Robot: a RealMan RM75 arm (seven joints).
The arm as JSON. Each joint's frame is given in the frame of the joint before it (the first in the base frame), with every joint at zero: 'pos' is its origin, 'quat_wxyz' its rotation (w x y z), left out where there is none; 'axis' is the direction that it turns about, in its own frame. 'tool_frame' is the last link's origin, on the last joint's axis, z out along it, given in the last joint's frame.
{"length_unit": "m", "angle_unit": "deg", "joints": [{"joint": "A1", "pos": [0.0, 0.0, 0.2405], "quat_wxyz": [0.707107, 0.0, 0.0, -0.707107], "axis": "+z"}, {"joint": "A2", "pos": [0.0, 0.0, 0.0], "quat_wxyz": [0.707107, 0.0, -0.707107, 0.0], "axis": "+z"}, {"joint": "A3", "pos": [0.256, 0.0, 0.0], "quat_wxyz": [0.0, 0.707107, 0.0, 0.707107], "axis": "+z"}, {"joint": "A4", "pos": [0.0, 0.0, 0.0], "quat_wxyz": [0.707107, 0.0, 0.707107, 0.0], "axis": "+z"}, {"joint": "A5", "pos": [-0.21, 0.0, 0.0], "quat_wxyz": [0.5, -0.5, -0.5, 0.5], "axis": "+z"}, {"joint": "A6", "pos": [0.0, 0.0, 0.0], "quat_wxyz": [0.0, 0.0, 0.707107, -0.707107], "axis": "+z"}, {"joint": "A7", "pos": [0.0, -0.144, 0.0], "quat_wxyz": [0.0, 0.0, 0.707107, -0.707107], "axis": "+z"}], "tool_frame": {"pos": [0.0, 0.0, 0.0], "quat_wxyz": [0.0, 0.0, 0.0, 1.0]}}
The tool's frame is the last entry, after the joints.
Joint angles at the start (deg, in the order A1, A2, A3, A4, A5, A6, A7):
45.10, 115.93, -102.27, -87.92, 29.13, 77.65, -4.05
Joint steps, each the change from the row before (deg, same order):
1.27, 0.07, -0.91, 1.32, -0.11, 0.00, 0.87
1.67, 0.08, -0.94, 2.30, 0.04, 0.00, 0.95
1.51, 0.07, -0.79, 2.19, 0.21, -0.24, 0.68
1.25, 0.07, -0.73, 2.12, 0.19, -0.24, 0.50
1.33, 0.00, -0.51, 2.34, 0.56, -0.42, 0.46
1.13, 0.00, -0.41, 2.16, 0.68, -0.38, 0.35
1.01, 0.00, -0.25, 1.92, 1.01, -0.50, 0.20
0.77, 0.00, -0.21, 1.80, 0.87, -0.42, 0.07
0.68, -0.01, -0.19, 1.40, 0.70, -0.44, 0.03
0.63, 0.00, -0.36, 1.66, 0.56, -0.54, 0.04
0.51, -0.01, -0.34, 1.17, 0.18, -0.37, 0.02
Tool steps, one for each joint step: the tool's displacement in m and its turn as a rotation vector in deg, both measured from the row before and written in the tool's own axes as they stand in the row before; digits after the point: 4 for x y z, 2 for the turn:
-0.0023, 0.0033, 0.0036, 0.05, 0.88, -0.36
-0.0017, 0.0026, 0.0058, 0.07, 1.52, -0.14
-0.0019, 0.0021, 0.0053, 0.01, 1.20, -0.17
-0.0006, 0.0013, 0.0053, 0.07, 1.25, -0.11
-0.0011, 0.0005, 0.0051, -0.11, 1.12, 0.18
-0.0005, 0.0003, 0.0046, -0.22, 1.06, 0.29
-0.0011, 0.0008, 0.0038, -0.55, 0.71, 0.37
0.0001, 0.0001, 0.0038, -0.45, 0.79, 0.40
-0.0006, 0.0002, 0.0027, -0.32, 0.47, 0.23
0.0005, -0.0005, 0.0039, -0.13, 0.69, 0.25
0.0002, -0.0007, 0.0026, 0.17, 0.50, 0.00

